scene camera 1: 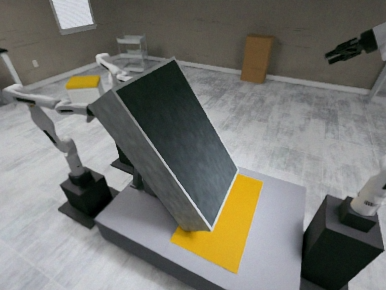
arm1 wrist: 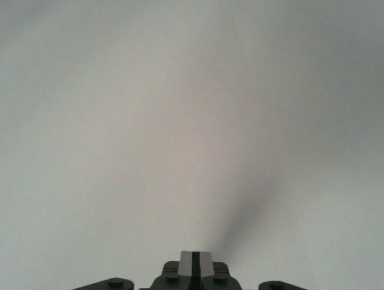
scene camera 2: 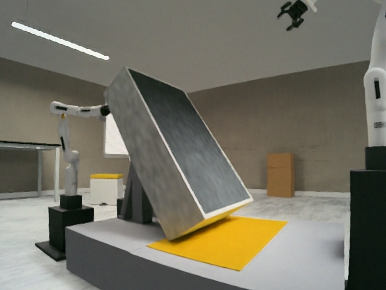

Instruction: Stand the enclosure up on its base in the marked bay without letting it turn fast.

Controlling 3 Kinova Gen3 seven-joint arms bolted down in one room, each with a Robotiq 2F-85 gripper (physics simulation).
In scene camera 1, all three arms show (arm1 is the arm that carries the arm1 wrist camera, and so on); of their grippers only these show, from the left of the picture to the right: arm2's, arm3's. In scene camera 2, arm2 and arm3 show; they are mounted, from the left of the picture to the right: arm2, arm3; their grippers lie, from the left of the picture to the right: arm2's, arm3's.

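Note:
The enclosure (scene camera 1: 175, 130) (scene camera 2: 195, 140), a large grey box with a dark front panel, is tilted well over, its low bottom edge on the yellow marked bay (scene camera 1: 225, 252) (scene camera 2: 235, 252) and its yellow underside lifted. Arm1's gripper (arm1 wrist: 196, 264) is shut with no object visible between its fingertips; a blurred pale grey surface fills the view beyond. The enclosure hides this gripper in scene camera 1. Arm2's gripper (scene camera 1: 90, 116) (scene camera 2: 105, 110) is at the enclosure's raised end; its fingers are too hidden to tell. Arm3's gripper (scene camera 1: 329, 57) (scene camera 2: 284, 19) is open, high and apart from the enclosure.
The bay lies on a low grey platform (scene camera 1: 280, 200) (scene camera 2: 95, 232). A dark support (scene camera 2: 137, 202) stands behind the enclosure. Arm pedestals (scene camera 1: 85, 197) (scene camera 2: 367, 225) flank the platform. A brown box (scene camera 1: 256, 60) (scene camera 2: 280, 175), a yellow-topped white box (scene camera 1: 84, 90) (scene camera 2: 106, 189) and a table (scene camera 2: 30, 146) stand farther back.

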